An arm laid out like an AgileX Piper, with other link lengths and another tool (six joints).
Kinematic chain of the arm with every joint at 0, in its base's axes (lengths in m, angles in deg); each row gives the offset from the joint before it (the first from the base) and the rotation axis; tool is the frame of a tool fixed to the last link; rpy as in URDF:
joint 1: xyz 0 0 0.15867 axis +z
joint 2: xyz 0 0 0 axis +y
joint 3: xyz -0.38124 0 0.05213 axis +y
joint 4: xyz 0.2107 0 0.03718 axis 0.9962 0 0.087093
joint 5: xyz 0 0 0 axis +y
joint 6: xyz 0.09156 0 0.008 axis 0.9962 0 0.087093
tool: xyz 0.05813 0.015 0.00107 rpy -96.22 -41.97 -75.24
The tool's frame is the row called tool.
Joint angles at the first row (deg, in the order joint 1, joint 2, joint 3, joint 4, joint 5, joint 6):
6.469, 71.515, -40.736, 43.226, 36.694, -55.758
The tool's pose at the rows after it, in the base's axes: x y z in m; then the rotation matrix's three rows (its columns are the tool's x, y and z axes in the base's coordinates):
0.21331, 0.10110, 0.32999; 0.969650, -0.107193, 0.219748; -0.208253, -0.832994, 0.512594; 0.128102, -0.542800, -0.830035
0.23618, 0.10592, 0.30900; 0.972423, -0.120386, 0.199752; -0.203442, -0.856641, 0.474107; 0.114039, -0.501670, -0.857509
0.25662, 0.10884, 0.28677; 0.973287, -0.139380, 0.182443; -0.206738, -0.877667, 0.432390; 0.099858, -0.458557, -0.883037
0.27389, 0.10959, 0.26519; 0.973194, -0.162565, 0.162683; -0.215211, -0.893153, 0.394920; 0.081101, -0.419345, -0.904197
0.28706, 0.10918, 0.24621; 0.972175, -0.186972, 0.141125; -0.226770, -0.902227, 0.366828; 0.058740, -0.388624, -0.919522
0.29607, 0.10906, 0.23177; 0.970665, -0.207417, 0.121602; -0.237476, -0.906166, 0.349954; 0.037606, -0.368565, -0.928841
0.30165, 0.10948, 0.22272; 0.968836, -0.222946, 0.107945; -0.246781, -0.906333, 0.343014; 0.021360, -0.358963, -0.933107
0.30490, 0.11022, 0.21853; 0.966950, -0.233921, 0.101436; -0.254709, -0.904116, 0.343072; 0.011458, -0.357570, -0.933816
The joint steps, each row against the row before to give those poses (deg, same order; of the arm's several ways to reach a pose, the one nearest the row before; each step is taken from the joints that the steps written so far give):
2.189, 5.829, -0.076, 0.461, -4.094, -1.401
1.936, 5.503, -0.086, -0.203, -4.654, -0.713
1.281, 5.229, -0.091, -0.310, -4.317, -0.395
0.533, 4.772, -0.228, -0.218, -3.335, -0.276
0.092, 4.006, -0.290, 0.040, -2.286, -0.199
-0.001, 2.996, -0.332, 0.288, -1.357, -0.140
0.000, 1.909, -0.334, 0.429, -0.639, -0.051
0.001, 0.979, -0.318, 0.453, -0.169, 0.035

